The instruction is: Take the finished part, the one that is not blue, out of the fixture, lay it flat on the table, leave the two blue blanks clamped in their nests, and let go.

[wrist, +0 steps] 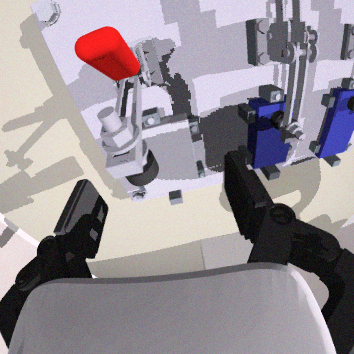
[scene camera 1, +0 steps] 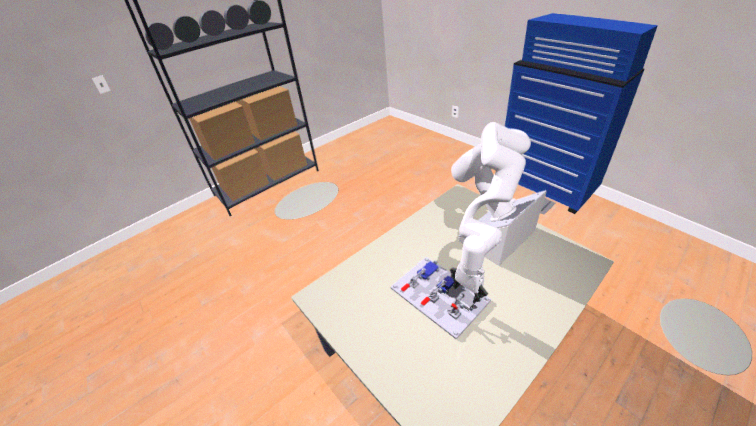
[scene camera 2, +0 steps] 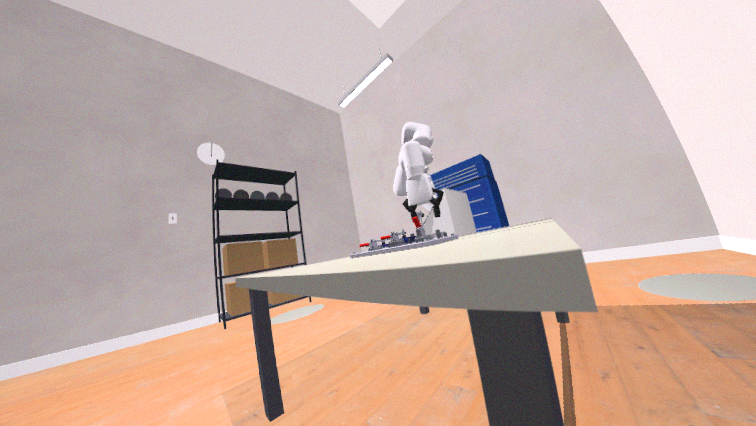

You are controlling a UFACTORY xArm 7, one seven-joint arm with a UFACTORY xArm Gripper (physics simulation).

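Frame: origin at the arm's base, x ahead, y left, z up, level; centimetres.
Where they show: gripper, between the fingertips: (wrist: 158, 181) (scene camera 1: 466, 293) (scene camera 2: 426, 219); arm's base, origin of its link: (scene camera 1: 503, 214) (scene camera 2: 442, 209).
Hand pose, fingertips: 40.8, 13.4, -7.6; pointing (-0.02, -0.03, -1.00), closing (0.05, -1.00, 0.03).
Note:
Things, the pixels of their top centre, and the offset from my fingertips, as dx, dy, dz.
- finished part, centre of its top: (wrist: 164, 163) (scene camera 1: 468, 297) -2.6, -0.1, -5.2
- fixture, centre of its top: (wrist: 264, 86) (scene camera 2: 402, 245) (scene camera 1: 439, 292) +3.0, -10.7, -7.3
- red handle, centre of its top: (wrist: 100, 62) (scene camera 2: 415, 216) (scene camera 1: 455, 303) +7.2, +0.7, +1.1
The finished part (wrist: 172, 152), a pale grey plate, sits in its nest at the end of the fixture (scene camera 1: 449, 325) (scene camera 2: 370, 254) (wrist: 220, 85). Its toggle clamp stands raised, with the red handle (scene camera 1: 454, 306) (scene camera 2: 415, 222) (wrist: 107, 52) up and the black rubber tip off the part in the wrist view. One blue blank (scene camera 1: 447, 284) (wrist: 267, 142) and the other blue blank (scene camera 1: 428, 269) (wrist: 337, 125) sit in their nests under lowered clamp arms. My gripper (scene camera 1: 468, 288) (scene camera 2: 425, 212) (wrist: 158, 181) is open and empty, above the finished part's end of the fixture, its fingers wide apart.
The fixture lies on the pale table (scene camera 1: 370, 306) (scene camera 2: 476, 269). Two lowered red clamp handles (scene camera 1: 405, 287) (scene camera 1: 425, 301) point away from the arm's base. The raised clamp stands close to the fingers. A grey pedestal (scene camera 1: 518, 232) (scene camera 2: 460, 211) stands behind the fixture, with a blue cabinet (scene camera 1: 555, 105) beyond.

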